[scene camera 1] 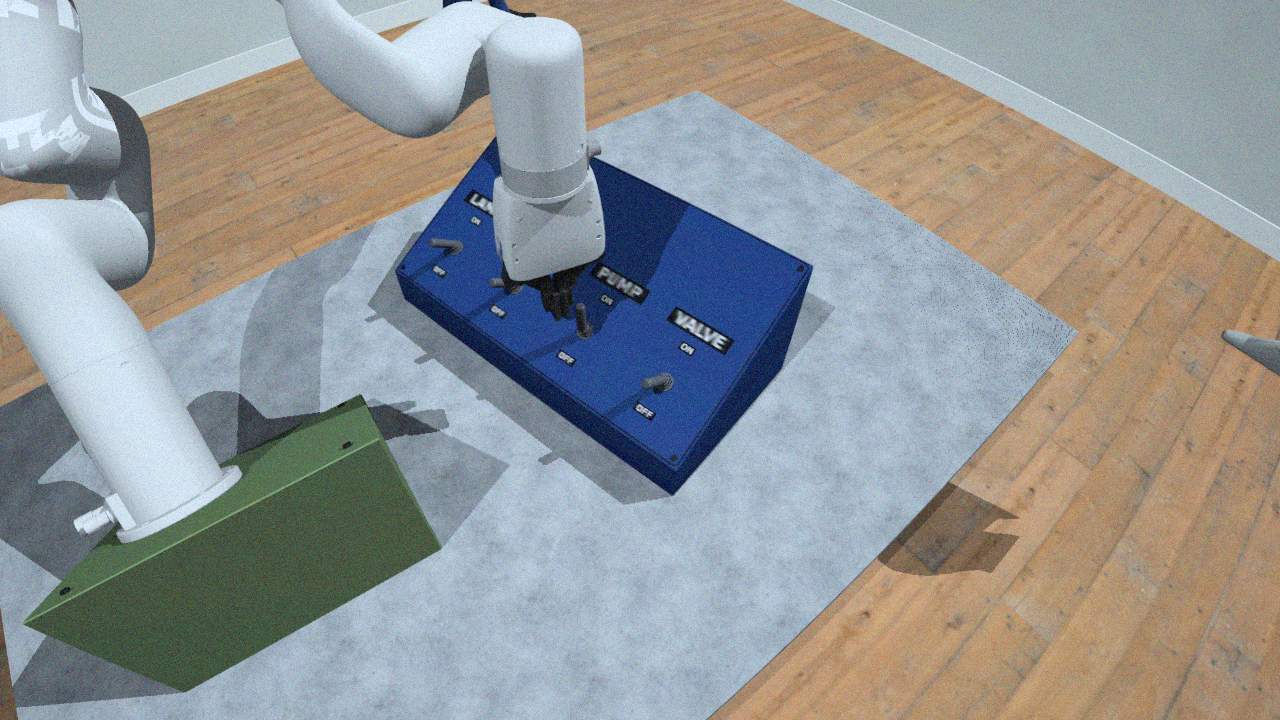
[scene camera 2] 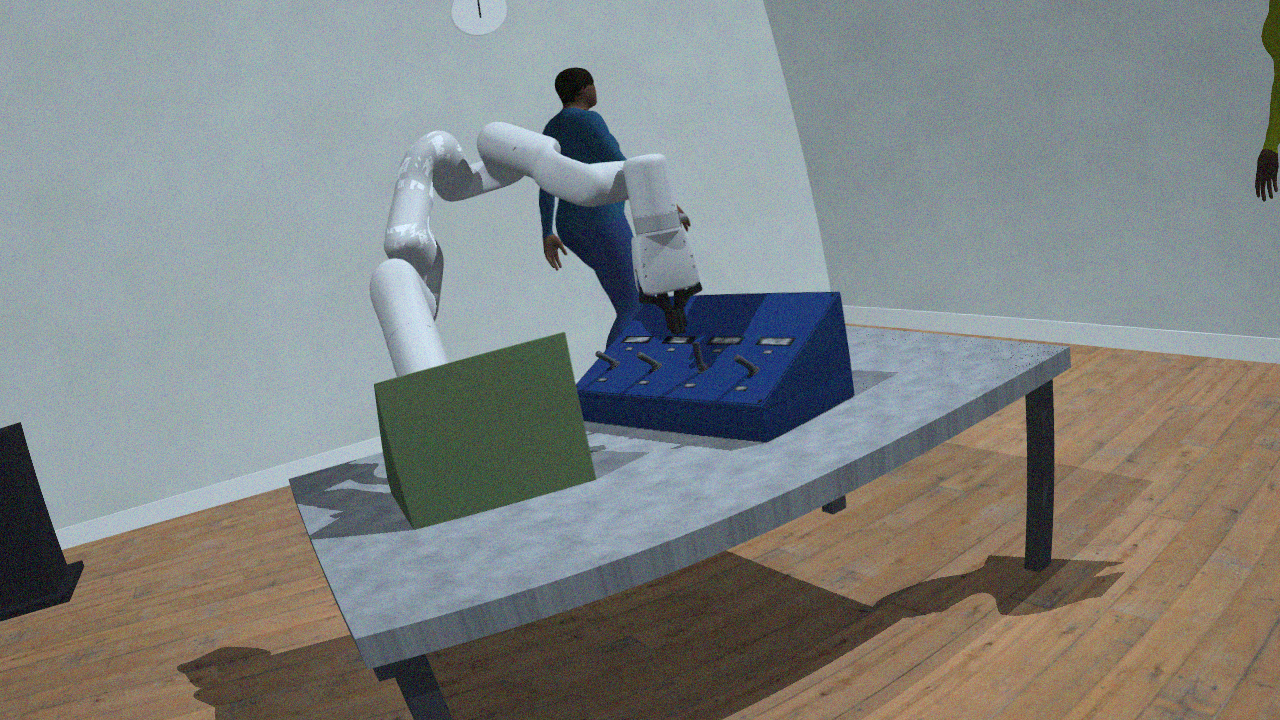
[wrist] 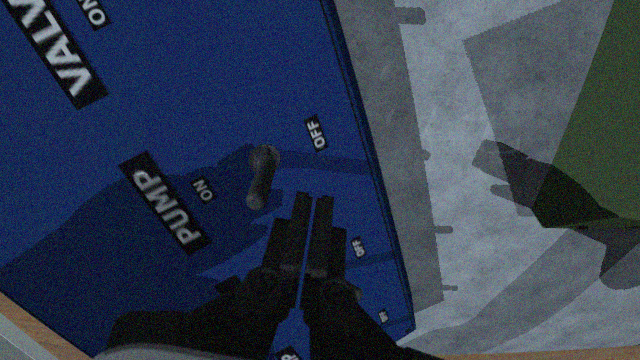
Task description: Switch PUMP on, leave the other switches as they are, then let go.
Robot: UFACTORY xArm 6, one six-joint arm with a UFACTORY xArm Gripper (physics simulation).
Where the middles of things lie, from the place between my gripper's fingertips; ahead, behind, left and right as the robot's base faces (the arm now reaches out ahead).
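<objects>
I consider the pump lever (wrist: pixel 257 197): from my hand, it is 10 mm to the left and 40 mm ahead, and it sits 50 mm below.
</objects>
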